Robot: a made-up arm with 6 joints.
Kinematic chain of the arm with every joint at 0, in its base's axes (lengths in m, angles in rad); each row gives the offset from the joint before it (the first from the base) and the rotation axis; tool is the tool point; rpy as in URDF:
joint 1: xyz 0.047 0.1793 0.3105 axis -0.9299 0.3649 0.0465
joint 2: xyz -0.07 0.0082 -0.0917 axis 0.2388 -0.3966 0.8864
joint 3: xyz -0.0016 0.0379 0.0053 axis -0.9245 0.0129 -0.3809
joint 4: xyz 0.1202 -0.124 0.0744 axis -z
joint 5: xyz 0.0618 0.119 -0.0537 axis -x
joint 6: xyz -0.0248 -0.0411 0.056 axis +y
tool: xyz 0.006 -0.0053 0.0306 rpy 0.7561 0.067 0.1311
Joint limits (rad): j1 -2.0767..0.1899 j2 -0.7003..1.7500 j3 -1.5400..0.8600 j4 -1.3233..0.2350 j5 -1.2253..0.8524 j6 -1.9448..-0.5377
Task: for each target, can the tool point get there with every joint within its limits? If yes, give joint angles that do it. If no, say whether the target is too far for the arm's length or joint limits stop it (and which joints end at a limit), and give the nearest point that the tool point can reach.
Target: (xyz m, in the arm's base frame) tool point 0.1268 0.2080 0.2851
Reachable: yes | joints -1.2870 -0.1657 -1.0230 -0.2440 0.0658 -1.6383
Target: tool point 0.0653 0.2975 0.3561
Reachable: yes | joints -0.7487 0.9875 -1.0477 -0.1754 -0.7579 -1.3995
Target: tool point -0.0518 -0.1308 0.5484
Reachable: no: joint limits stop it (at a limit: joint 1, joint 3, joint 4, joint 5, joint 6) | nearest point -0.0103 0.0780 0.4176 | short by 0.250 m
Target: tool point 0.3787 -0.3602 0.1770
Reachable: no: too far | nearest point 0.1311 0.0539 0.2216 | short by 0.485 m
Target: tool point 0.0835 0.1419 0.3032
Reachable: yes | joints -0.3944 0.0705 0.6724 -0.0944 -0.9542 -1.0082
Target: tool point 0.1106 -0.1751 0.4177
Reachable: no: joint limits stop it (at a limit: joint 1, joint 4, joint 5, joint 6) | nearest point 0.0648 0.0741 0.3918 | short by 0.255 m
